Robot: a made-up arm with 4 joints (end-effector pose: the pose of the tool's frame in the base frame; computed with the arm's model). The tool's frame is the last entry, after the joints. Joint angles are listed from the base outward.
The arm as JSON. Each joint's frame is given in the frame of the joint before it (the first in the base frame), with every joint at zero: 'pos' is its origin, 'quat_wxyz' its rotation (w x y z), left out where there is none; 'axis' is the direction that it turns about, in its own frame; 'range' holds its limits. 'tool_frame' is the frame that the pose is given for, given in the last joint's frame.
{
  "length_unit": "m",
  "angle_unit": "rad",
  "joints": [
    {
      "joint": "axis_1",
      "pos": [
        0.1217,
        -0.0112,
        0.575
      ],
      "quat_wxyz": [
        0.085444,
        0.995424,
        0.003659,
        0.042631
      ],
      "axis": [
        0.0,
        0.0,
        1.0
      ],
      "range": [
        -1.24,
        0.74
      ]
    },
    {
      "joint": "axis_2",
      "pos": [
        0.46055,
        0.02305,
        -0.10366
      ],
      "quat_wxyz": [
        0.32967,
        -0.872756,
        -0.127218,
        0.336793
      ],
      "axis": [
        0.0,
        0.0,
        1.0
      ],
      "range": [
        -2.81,
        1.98
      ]
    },
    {
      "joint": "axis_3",
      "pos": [
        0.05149,
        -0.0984,
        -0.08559
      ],
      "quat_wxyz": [
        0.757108,
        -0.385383,
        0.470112,
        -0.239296
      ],
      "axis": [
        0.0,
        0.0,
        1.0
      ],
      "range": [
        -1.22,
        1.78
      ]
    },
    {
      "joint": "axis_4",
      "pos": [
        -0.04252,
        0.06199,
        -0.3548
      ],
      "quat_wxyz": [
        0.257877,
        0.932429,
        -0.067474,
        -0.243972
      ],
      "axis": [
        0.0,
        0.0,
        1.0
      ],
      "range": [
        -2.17,
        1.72
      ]
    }
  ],
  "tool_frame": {
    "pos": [
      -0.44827,
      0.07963,
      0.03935
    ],
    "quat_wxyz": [
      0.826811,
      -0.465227,
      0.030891,
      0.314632
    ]
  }
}
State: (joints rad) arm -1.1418 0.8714 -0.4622 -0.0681
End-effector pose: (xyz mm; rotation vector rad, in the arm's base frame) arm 75.6 292.1 356.7 1.0571 -0.4060 0.4726
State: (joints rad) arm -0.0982 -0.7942 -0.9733 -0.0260
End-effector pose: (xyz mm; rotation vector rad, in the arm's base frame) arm 811.1 425.9 672.8 0.2627 -0.5150 -2.2456
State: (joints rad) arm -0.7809 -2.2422 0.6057 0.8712
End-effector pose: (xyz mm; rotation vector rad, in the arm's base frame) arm 671.9 639.7 1058.6 0.5776 0.5189 -2.0788
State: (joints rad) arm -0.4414 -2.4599 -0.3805 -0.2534
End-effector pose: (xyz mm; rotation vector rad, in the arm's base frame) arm 824.7 173.8 836.9 -0.3753 -0.7925 2.7666
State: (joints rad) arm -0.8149 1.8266 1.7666 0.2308
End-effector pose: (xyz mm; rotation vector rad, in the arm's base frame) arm 772.5 209.6 1041.0 -0.3372 0.8542 1.8414
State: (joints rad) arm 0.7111 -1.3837 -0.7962 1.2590
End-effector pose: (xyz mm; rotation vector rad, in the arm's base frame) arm 1142.8 -81.0 522.4 -0.7171 0.5459 -2.4971
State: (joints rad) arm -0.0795 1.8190 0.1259 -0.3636
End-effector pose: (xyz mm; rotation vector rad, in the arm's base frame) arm 452.1 -238.6 683.2 0.4064 -0.3796 0.6634
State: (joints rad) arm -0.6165 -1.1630 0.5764 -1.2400
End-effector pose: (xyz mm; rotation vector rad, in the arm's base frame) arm 224.3 20.9 469.7 -2.4452 -1.5257 1.1481
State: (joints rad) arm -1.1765 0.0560 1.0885 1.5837
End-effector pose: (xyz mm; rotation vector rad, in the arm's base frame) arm -171.1 80.7 276.5 1.1333 -0.5519 0.6694
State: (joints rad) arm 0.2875 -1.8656 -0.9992 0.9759
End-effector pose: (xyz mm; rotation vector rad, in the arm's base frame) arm 1159.5 204.6 528.2 -0.7232 1.0071 -2.2887
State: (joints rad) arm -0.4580 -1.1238 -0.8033 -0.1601
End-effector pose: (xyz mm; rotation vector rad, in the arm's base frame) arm 650.2 564.0 761.4 0.4316 -0.0975 -2.1563
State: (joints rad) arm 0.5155 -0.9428 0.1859 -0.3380
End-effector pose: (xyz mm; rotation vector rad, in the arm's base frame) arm 376.5 -26.0 928.9 2.1046 -0.4595 -2.0125
